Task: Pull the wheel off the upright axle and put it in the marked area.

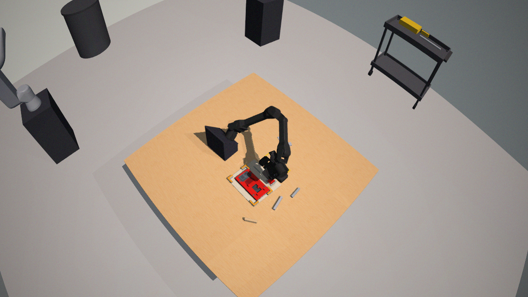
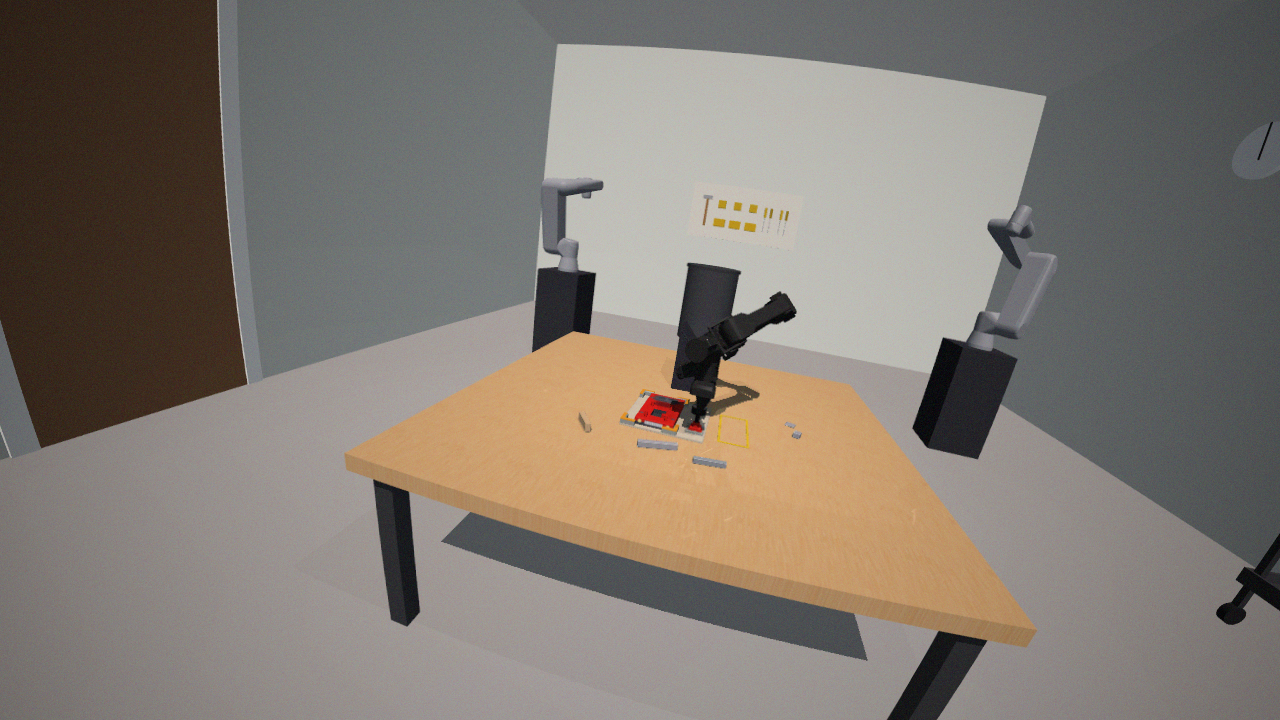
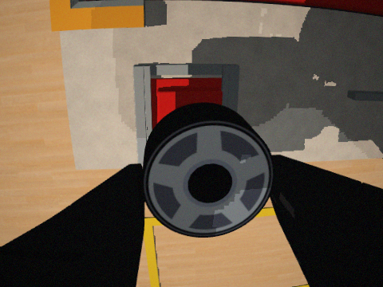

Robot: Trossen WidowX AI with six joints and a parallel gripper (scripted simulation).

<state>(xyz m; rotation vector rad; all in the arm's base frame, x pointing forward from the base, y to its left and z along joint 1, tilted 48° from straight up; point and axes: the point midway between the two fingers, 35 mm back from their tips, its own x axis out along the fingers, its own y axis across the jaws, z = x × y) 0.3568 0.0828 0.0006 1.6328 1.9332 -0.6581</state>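
The upright axle is 3 cm below my gripper tip. Round my gripper tip: tan piece 13 cm ahead, 27 cm to the right, 5 cm below; then wheel right at my gripper tip.
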